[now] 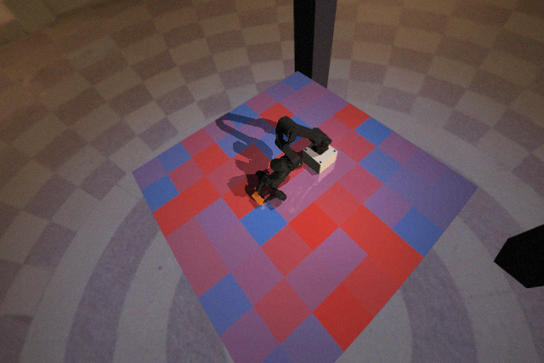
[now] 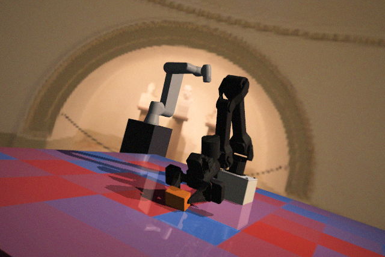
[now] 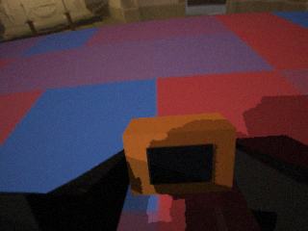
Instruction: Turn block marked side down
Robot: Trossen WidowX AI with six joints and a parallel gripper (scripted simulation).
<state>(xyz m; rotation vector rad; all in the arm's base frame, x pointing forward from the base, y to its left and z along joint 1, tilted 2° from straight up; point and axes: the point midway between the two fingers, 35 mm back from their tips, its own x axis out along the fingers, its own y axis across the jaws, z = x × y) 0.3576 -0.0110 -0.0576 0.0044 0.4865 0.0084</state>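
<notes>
Now: the block 10 mm behind my gripper tip.
</notes>
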